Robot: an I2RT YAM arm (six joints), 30 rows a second.
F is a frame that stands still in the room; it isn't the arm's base.
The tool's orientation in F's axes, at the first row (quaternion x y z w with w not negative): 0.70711 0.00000 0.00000 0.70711
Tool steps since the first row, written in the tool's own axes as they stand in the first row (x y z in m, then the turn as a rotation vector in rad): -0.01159 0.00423 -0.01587 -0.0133 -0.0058 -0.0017; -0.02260 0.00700 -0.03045 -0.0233 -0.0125 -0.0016; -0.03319 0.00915 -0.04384 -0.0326 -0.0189 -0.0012; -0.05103 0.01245 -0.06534 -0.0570 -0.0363 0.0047; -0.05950 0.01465 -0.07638 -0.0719 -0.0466 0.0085; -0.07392 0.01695 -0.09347 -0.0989 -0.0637 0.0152; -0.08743 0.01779 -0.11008 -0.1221 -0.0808 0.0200
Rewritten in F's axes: -0.01159 0.01587 0.00423 -0.0133 0.0017 -0.0058; -0.02260 0.03045 0.00700 -0.0233 0.0016 -0.0125; -0.03319 0.04384 0.00915 -0.0326 0.0012 -0.0189; -0.05103 0.06534 0.01245 -0.0570 -0.0047 -0.0363; -0.05950 0.07638 0.01465 -0.0719 -0.0085 -0.0466; -0.07392 0.09347 0.01695 -0.0989 -0.0152 -0.0637; -0.08743 0.11008 0.01779 -0.1221 -0.0200 -0.0808
